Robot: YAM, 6 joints.
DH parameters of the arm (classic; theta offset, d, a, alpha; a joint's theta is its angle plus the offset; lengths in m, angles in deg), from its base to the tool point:
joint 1: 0 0.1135 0.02 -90
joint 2: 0 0 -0.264 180
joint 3: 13.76 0 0.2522 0
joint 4: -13.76 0 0.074 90
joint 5: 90 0 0 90
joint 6: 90 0.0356 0 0
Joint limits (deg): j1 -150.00..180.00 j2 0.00..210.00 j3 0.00..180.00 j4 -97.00..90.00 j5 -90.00..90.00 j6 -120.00..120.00
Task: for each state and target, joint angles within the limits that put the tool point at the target. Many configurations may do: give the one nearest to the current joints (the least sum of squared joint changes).
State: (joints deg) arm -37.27 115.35 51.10 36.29 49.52 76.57
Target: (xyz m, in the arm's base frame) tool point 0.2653 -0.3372 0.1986
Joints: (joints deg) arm -48.23 113.12 65.07 38.80 48.80 76.57
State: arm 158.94 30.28 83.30 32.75 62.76 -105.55
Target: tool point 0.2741 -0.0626 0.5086
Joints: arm 160.62 13.24 91.04 35.45 63.58 -105.55
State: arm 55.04 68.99 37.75 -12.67 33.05 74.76
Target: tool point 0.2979 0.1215 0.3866
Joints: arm 25.69 78.58 71.23 -0.31 33.45 74.76
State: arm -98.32 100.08 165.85 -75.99 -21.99 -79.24
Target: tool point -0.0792 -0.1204 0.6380
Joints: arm -127.03 93.87 170.57 -71.98 -15.12 -79.24
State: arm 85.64 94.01 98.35 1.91 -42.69 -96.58
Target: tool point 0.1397 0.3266 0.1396
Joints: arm 63.05 106.16 58.35 -11.10 -41.34 -96.58
